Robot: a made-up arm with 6 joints. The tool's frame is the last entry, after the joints. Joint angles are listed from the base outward.
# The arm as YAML. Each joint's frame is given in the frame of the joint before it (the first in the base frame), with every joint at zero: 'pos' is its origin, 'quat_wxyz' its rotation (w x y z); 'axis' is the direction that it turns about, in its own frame. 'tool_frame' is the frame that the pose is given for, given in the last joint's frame.
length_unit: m
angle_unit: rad
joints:
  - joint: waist
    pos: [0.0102, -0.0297, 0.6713]
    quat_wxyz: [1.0, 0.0, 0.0, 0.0]
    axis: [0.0, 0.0, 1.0]
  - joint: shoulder
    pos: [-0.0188, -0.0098, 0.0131]
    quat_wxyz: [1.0, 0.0, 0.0, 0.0]
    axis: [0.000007, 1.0, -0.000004]
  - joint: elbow
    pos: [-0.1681, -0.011, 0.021]
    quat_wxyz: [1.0, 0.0, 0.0, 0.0]
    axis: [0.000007, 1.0, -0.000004]
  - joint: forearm
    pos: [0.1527, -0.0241, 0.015]
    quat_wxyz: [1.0, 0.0, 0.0, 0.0]
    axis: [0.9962, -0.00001, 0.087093]
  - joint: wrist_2
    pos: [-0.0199, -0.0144, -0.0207]
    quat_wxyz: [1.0, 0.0, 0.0, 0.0]
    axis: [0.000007, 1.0, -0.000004]
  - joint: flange
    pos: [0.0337, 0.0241, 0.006]
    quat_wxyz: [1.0, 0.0, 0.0, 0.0]
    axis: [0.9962, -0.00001, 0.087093]
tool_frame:
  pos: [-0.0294, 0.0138, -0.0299]
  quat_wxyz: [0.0, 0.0, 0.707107, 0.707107]
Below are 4 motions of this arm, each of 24 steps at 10 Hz.
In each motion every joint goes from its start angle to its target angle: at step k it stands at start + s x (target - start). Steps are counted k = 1, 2, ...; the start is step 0. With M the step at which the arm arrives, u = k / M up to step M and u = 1 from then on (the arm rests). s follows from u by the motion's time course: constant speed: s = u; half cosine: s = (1 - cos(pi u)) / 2; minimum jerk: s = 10 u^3 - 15 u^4 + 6 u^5.
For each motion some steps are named. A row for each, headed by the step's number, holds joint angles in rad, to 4 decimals.
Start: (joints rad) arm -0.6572 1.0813 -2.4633 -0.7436 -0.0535 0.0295
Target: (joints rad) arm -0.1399 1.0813 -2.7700 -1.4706 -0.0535 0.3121
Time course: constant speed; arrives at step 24
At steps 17, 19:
17: -0.2908 1.0813 -2.6805 -1.2586 -0.0535 0.2297
19: -0.2477 1.0813 -2.7061 -1.3191 -0.0535 0.2532

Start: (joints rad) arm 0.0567 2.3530 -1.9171 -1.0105 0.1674 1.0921
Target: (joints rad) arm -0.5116 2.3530 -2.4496 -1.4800 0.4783 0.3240
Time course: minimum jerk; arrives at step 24
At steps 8, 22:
8: -0.0626 2.3530 -2.0289 -1.1090 0.2327 0.9309
22: -0.5087 2.3530 -2.4469 -1.4776 0.4767 0.3279

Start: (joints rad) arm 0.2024 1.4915 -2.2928 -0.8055 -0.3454 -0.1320
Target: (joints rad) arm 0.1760 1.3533 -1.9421 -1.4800 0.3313 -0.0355
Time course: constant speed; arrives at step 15
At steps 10, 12, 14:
10: 0.1848 1.3994 -2.0590 -1.2552 0.1057 -0.0677
12: 0.1813 1.3809 -2.0122 -1.3451 0.1960 -0.0548
14: 0.1778 1.3625 -1.9655 -1.4350 0.2862 -0.0419

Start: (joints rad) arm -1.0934 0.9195 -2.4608 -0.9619 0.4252 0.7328
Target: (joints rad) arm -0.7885 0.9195 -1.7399 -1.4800 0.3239 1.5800
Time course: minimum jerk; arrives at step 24
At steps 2, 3, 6, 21, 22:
2: -1.0918 0.9195 -2.4571 -0.9645 0.4247 0.7371
3: -1.0885 0.9195 -2.4492 -0.9702 0.4236 0.7464
6: -1.0618 0.9195 -2.3862 -1.0155 0.4147 0.8205
21: -0.7934 0.9195 -1.7515 -1.4717 0.3255 1.5664
22: -0.7901 0.9195 -1.7436 -1.4774 0.3244 1.5757

